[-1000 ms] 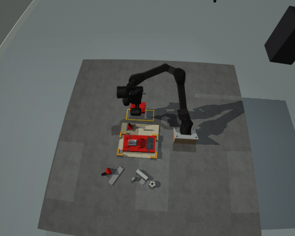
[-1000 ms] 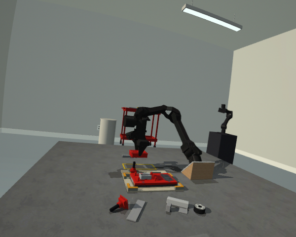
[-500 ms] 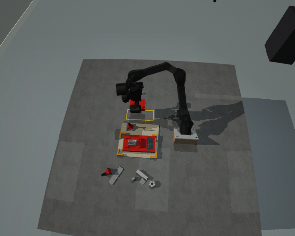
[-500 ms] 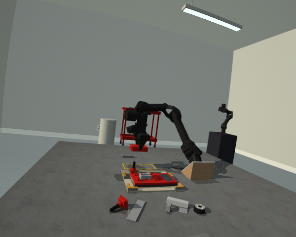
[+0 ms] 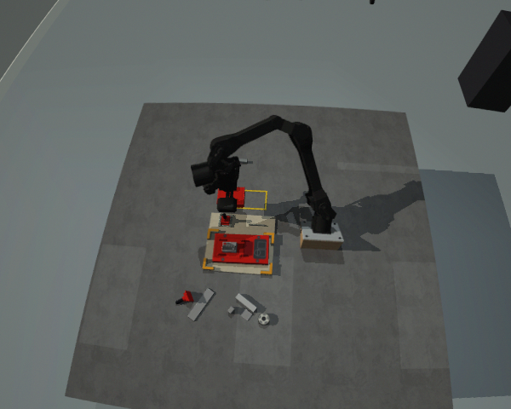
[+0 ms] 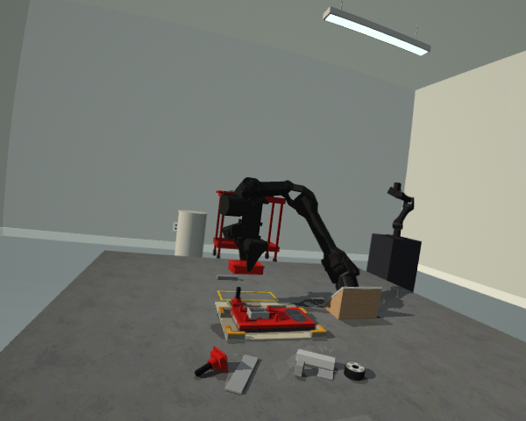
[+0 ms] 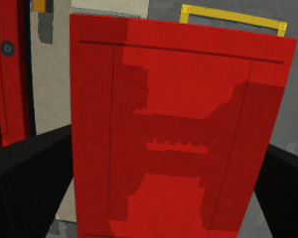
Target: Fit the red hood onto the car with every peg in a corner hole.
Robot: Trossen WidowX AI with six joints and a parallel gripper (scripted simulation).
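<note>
My gripper tip is now 17 cm to the right of the grey engine block, 8 cm above it and 1 cm past it. From my gripper tip the other things lie so: red hood 1 cm above.
</note>
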